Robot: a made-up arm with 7 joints. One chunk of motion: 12 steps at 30 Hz.
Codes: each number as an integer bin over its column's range. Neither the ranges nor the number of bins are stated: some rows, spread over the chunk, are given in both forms.
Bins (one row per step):
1: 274 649 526 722 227 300
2: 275 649 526 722 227 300
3: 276 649 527 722 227 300
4: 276 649 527 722 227 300
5: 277 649 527 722 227 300
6: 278 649 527 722 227 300
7: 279 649 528 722 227 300
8: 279 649 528 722 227 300
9: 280 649 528 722 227 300
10: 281 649 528 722 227 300
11: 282 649 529 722 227 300
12: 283 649 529 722 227 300
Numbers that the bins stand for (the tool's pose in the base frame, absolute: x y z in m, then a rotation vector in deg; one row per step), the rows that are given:
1: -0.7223 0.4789 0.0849 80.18 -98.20 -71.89
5: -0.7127 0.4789 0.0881 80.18 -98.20 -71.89
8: -0.7063 0.4789 0.0913 80.18 -98.20 -71.89
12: -0.6935 0.4789 0.0945 80.18 -98.20 -71.89
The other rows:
2: -0.7191 0.4789 0.0849 80.18 -98.20 -71.89
3: -0.7159 0.4789 0.0881 80.18 -98.20 -71.89
4: -0.7159 0.4789 0.0881 80.18 -98.20 -71.89
6: -0.7095 0.4789 0.0881 80.18 -98.20 -71.89
7: -0.7063 0.4789 0.0913 80.18 -98.20 -71.89
9: -0.7031 0.4789 0.0913 80.18 -98.20 -71.89
10: -0.6999 0.4789 0.0913 80.18 -98.20 -71.89
11: -0.6967 0.4789 0.0945 80.18 -98.20 -71.89

